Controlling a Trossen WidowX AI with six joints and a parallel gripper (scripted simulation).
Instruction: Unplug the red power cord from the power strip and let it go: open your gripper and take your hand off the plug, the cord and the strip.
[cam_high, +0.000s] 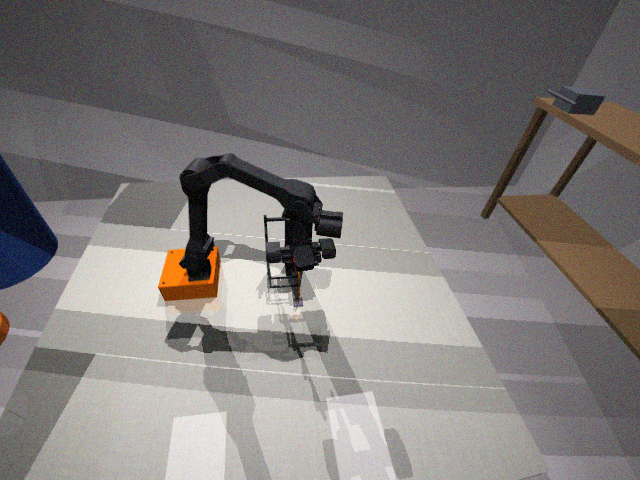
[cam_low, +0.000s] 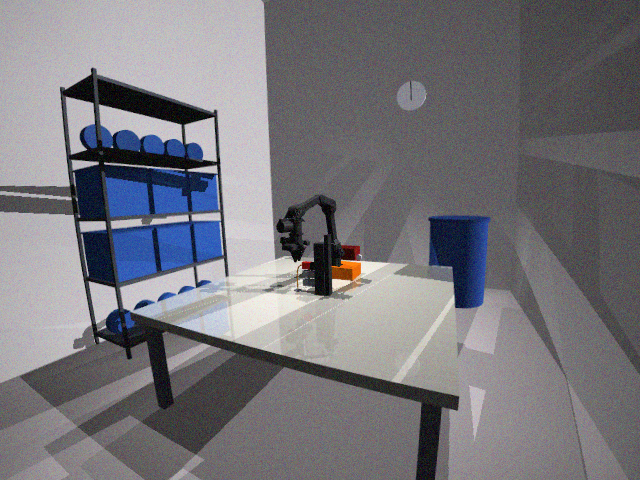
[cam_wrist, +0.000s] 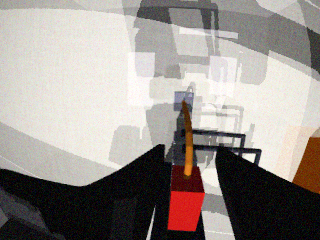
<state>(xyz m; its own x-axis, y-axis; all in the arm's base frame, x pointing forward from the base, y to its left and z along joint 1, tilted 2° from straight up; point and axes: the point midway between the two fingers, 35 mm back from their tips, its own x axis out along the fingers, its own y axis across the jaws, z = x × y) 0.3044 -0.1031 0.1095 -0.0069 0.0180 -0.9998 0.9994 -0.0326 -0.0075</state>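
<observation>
My gripper tip is 70 mm to the right of the red plug and 10 mm above it.
</observation>
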